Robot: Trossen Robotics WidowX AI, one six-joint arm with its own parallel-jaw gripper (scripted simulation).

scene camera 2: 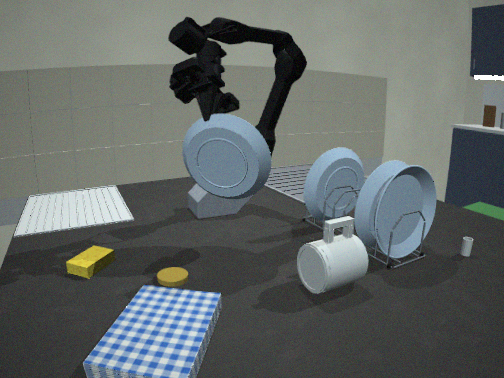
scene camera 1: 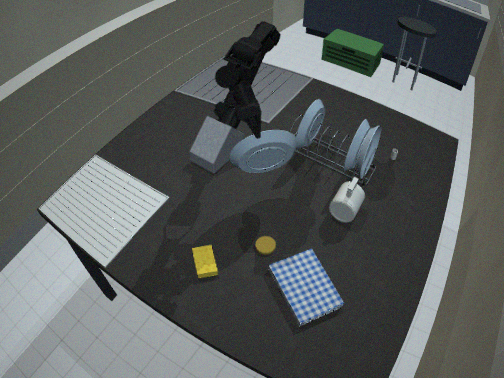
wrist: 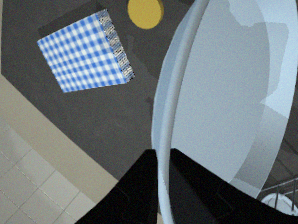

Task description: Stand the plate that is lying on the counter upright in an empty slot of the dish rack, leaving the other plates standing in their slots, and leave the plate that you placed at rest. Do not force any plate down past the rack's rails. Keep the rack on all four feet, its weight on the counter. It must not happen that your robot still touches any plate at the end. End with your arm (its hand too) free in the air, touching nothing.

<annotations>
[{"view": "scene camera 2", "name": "my gripper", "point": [207, 121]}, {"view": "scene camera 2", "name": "white mug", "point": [323, 265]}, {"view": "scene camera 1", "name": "my gripper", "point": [258, 137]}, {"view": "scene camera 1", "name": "white mug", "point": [345, 205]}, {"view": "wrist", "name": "my gripper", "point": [160, 158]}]
</annotations>
